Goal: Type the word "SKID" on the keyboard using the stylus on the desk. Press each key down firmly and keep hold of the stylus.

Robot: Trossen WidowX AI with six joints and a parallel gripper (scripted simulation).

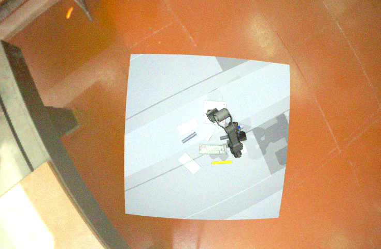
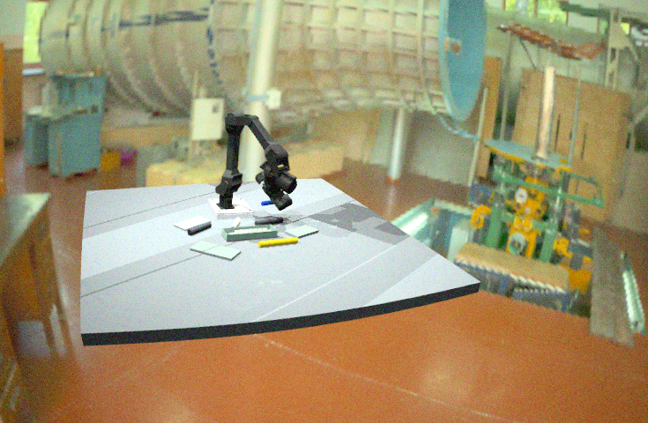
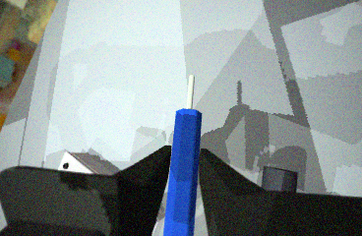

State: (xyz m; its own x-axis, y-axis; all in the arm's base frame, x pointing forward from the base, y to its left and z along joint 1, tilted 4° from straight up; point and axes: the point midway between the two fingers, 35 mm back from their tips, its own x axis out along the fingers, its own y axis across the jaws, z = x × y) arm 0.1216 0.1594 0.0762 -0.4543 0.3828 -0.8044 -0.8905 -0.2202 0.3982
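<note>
My gripper tip is 1 cm to the right of the blue stylus. Round my gripper tip: yellow cylinder: 26 cm ahead, 11 cm to the right, 6 cm below; white stick: 19 cm to the right, 6 cm below, 5 cm ahead; card: 18 cm ahead, 6 cm below, 3 cm to the left.
</note>
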